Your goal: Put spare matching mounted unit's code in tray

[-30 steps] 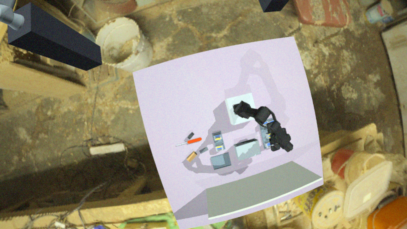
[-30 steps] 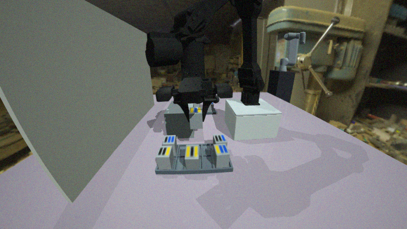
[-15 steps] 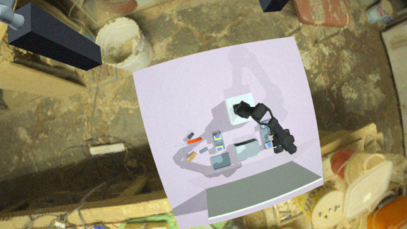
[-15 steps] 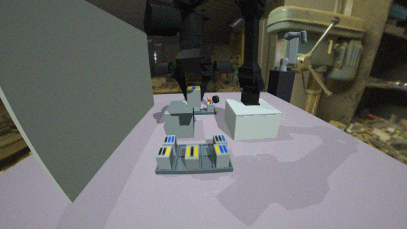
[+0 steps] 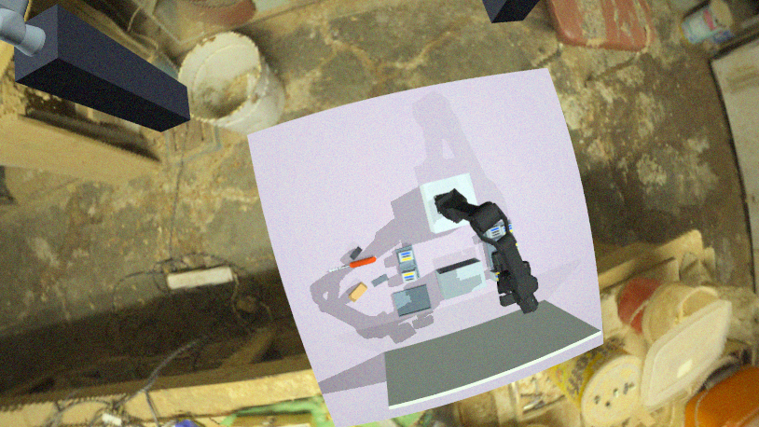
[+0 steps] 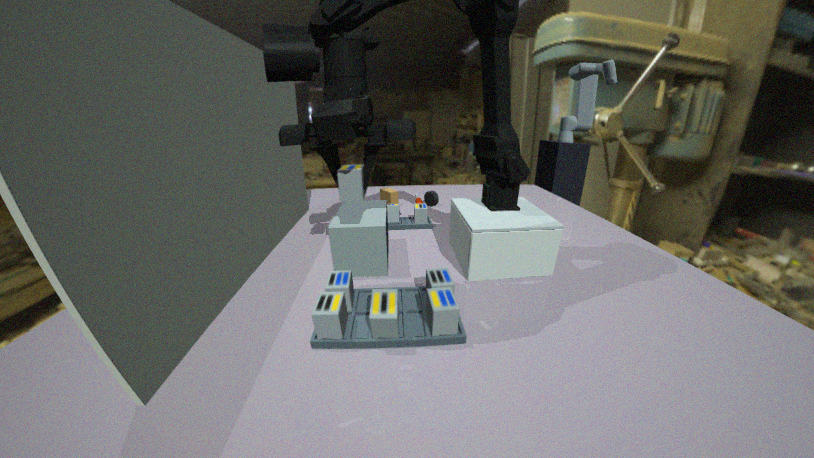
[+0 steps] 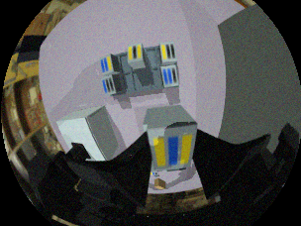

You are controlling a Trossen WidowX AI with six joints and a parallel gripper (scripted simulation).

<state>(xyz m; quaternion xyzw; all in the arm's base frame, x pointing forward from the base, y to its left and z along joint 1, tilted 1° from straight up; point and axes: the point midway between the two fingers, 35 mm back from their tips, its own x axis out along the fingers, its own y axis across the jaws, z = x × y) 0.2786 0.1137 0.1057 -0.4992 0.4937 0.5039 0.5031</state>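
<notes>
Now: gripper tip 30 cm to the left of the tray, 17 cm above it and 5 cm short of it. Round my gripper tip: brown block: 49 cm to the right, 15 cm below, 4 cm behind; pale wall: 24 cm ahead, 11 cm to the right, 5 cm above; mounted unit: 12 cm below, 10 cm to the right, 1 cm ahead.
</notes>
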